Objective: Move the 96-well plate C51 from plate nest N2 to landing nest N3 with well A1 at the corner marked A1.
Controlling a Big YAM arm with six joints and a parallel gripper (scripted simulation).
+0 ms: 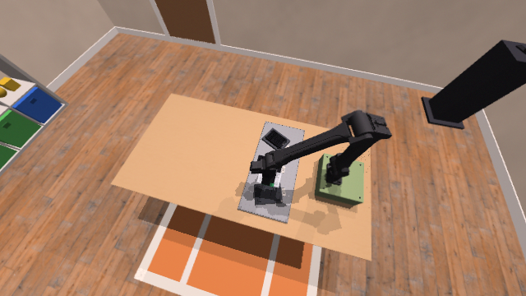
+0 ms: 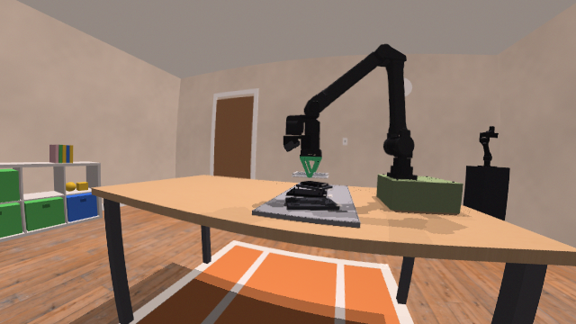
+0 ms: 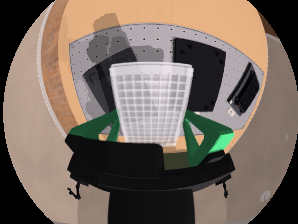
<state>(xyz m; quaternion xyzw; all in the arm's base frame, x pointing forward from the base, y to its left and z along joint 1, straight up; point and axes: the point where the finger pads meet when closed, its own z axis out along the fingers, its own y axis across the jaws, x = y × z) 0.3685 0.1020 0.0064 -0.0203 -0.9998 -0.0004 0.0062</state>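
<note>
Now: the black nest 20 mm ahead of my hand, 110 mm to the right of it and 90 mm below it. The rest, counted from my hand: white 96-well plate (right at my hand); dark plate (10 mm ahead, 310 mm to the right, 80 mm below).
</note>
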